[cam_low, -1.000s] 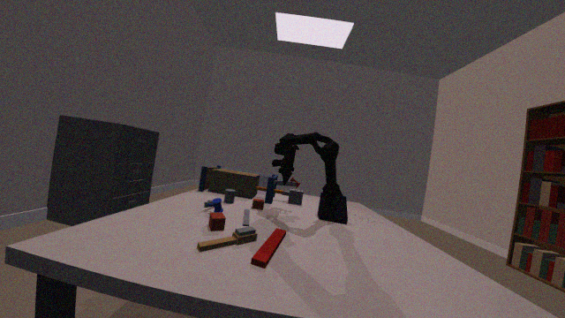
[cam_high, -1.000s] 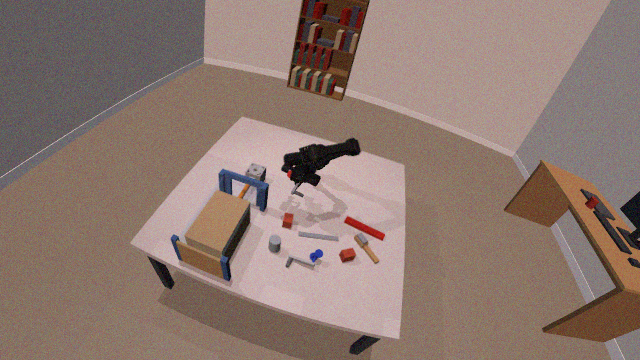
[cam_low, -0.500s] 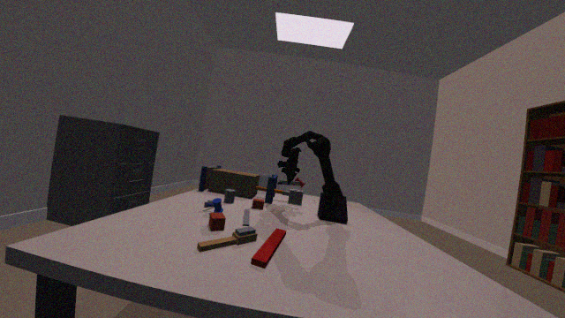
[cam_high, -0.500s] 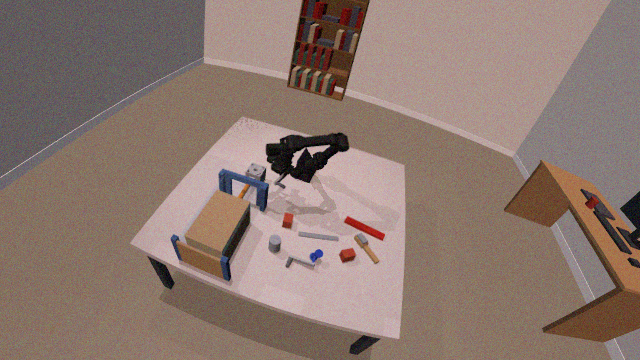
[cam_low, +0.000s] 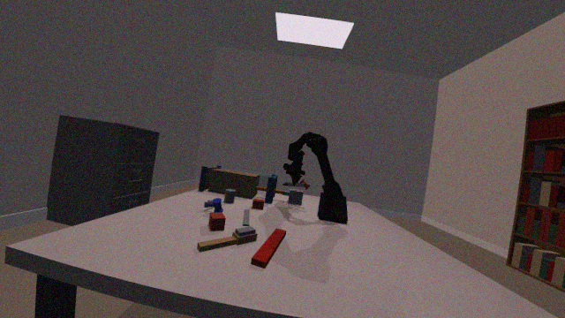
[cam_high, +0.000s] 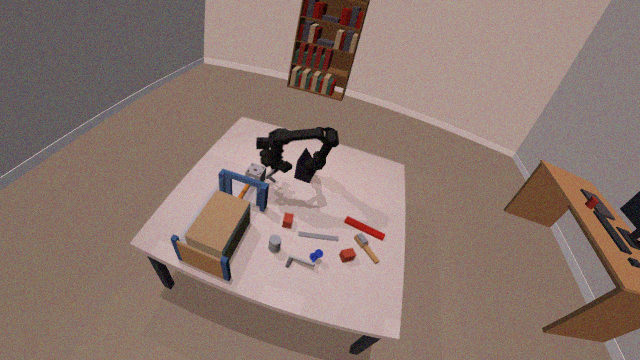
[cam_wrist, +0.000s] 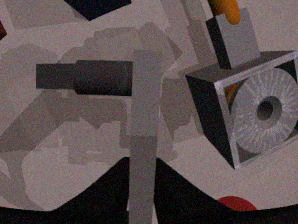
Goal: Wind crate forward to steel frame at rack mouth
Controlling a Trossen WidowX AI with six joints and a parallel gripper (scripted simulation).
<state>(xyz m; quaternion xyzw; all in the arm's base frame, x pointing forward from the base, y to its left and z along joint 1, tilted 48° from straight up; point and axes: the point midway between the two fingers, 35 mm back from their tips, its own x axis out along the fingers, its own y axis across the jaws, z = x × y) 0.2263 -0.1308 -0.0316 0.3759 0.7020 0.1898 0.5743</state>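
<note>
My gripper tip is now 6 cm past the red knob, 2 cm to the left of it and 2 cm below it. Also, from my gripper tip: blue frame: 14 cm ahead, 10 cm to the right, 3 cm below; then winch handle: 2 cm behind, 1 cm above; then grey winch: 13 cm to the right, 10 cm below, 3 cm behind.
</note>
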